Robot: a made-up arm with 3 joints.
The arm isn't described. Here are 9 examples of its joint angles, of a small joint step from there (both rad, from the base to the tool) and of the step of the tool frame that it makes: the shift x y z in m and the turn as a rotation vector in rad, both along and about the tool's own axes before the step.
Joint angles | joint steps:
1: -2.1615 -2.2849 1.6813 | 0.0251 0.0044 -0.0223
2: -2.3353 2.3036 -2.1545 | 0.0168 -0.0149 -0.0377
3: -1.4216 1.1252 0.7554 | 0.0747 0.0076 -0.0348
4: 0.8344 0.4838 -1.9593 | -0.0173 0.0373 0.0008
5: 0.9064 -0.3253 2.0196 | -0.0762 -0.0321 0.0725
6: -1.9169 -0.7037 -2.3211 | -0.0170 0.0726 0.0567
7: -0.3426 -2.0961 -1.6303 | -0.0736 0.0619 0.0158
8: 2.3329 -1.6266 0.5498 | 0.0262 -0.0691 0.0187
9: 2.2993 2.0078 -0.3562 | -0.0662 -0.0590 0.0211
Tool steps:
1: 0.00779 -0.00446 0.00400 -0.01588 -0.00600 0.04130
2: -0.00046 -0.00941 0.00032 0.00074 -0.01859 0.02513
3: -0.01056 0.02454 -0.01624 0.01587 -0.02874 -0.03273
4: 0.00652 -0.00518 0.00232 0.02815 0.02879 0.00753
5: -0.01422 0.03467 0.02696 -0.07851 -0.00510 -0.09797
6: 0.00508 -0.00087 -0.00171 0.05801 0.04567 -0.06720
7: 0.02213 0.02131 0.00061 -0.03169 0.06360 -0.08059
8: 0.01263 -0.02068 0.00915 0.05732 0.03866 0.00741
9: -0.02121 -0.02879 -0.01547 0.04660 -0.04467 0.03970
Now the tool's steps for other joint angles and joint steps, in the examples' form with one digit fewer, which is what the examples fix.
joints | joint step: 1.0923 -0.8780 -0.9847 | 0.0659 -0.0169 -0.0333
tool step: -0.0087 -0.0186 -0.0129 -0.0260 -0.0367 0.0844
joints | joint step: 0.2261 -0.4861 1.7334 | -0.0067 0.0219 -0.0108
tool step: -0.0050 -0.0014 -0.0055 -0.0025 -0.0226 0.0077
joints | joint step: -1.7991 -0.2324 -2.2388 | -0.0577 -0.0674 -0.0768
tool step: -0.0084 -0.0130 0.0022 -0.0014 -0.0874 0.0616
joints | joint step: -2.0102 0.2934 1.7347 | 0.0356 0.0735 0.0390
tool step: -0.0230 0.0049 -0.0358 0.0465 -0.0661 -0.0505
